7 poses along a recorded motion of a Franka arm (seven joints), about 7.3 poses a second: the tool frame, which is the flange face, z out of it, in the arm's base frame.
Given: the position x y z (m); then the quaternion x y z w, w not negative.
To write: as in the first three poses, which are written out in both.
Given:
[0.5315 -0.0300 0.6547 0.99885 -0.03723 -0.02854 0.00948]
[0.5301 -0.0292 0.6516 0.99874 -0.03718 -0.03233 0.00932]
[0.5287 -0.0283 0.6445 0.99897 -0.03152 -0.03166 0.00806]
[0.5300 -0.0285 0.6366 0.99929 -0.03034 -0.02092 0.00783]
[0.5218 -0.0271 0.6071 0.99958 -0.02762 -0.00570 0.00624]
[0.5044 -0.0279 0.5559 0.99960 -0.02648 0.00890 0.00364]
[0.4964 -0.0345 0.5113 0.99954 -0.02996 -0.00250 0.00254]
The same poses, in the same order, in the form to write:
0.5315 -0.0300 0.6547; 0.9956 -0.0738 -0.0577; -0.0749 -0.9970 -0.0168; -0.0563 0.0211 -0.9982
0.5301 -0.0292 0.6516; 0.9951 -0.0737 -0.0653; -0.0749 -0.9971 -0.0162; -0.0639 0.0210 -0.9977
0.5287 -0.0283 0.6445; 0.9960 -0.0625 -0.0638; -0.0635 -0.9979 -0.0141; -0.0627 0.0181 -0.9979
0.5300 -0.0285 0.6366; 0.9973 -0.0603 -0.0423; -0.0610 -0.9980 -0.0144; -0.0413 0.0169 -0.9990
0.5218 -0.0271 0.6071; 0.9984 -0.0551 -0.0117; -0.0553 -0.9984 -0.0122; -0.0111 0.0128 -0.9999
0.5044 -0.0279 0.5559; 0.9984 -0.0530 0.0176; -0.0529 -0.9986 -0.0077; 0.0180 0.0068 -0.9998
0.4964 -0.0345 0.5113; 0.9982 -0.0599 -0.0051; -0.0599 -0.9982 -0.0049; -0.0048 0.0052 -1.0000

